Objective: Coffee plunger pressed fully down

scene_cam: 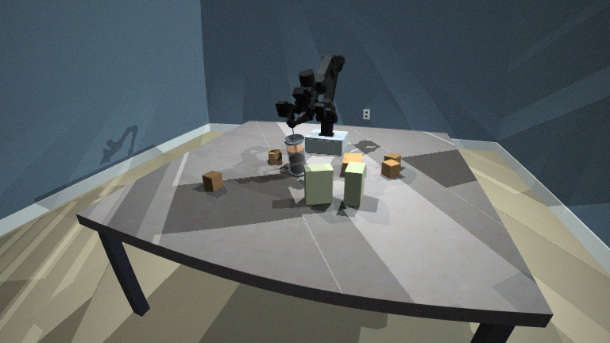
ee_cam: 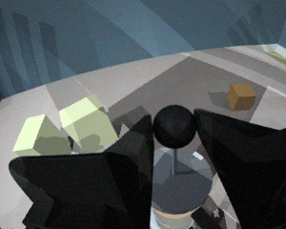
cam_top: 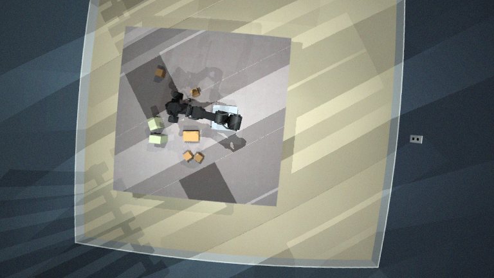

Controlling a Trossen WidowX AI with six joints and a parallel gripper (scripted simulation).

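The coffee press is 4 cm behind my gripper tip and 10 cm below it.
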